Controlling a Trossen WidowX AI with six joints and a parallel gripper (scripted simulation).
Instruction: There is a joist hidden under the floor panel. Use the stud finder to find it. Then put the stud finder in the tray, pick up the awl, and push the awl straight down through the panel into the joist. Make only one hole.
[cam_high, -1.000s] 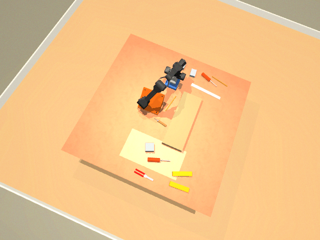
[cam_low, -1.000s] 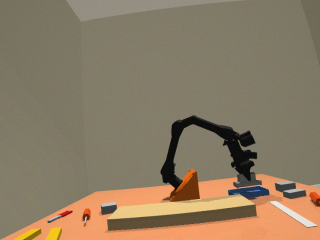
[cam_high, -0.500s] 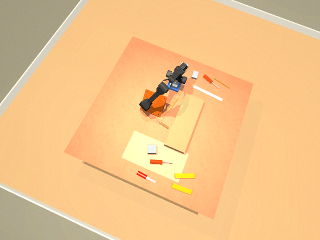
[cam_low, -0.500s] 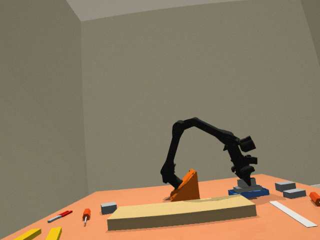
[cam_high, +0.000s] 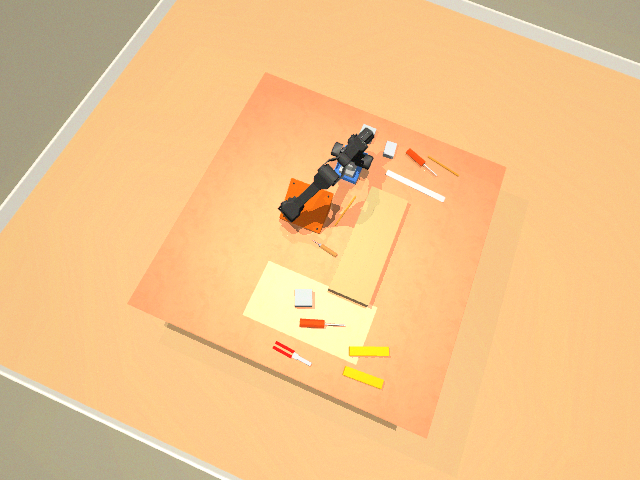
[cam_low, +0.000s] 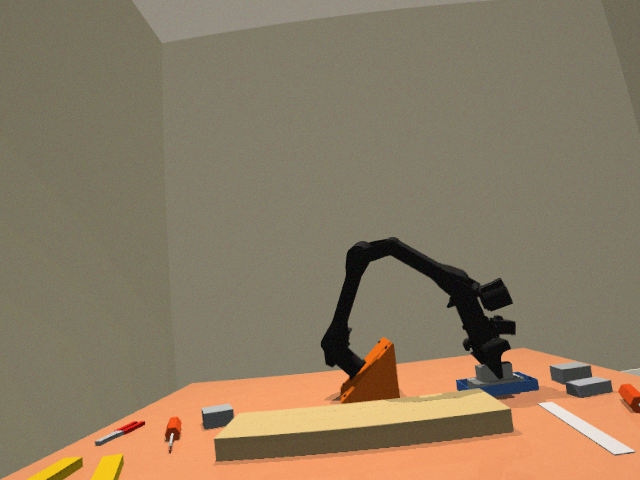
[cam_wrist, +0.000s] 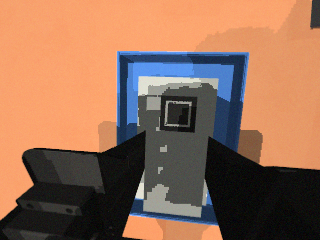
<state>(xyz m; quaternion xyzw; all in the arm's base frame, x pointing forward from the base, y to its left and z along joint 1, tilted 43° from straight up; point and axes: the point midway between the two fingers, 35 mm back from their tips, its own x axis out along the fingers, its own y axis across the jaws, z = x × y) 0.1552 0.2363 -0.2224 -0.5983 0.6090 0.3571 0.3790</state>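
Now: the grey stud finder 20 mm above my gripper tip and 10 mm to the left of it. Round my gripper tip: white ruler: 320 mm ahead, 30 mm below, 10 mm to the left; then blue tray: 20 mm below, 10 mm to the right; then square indicator: 30 mm above, 20 mm to the left.
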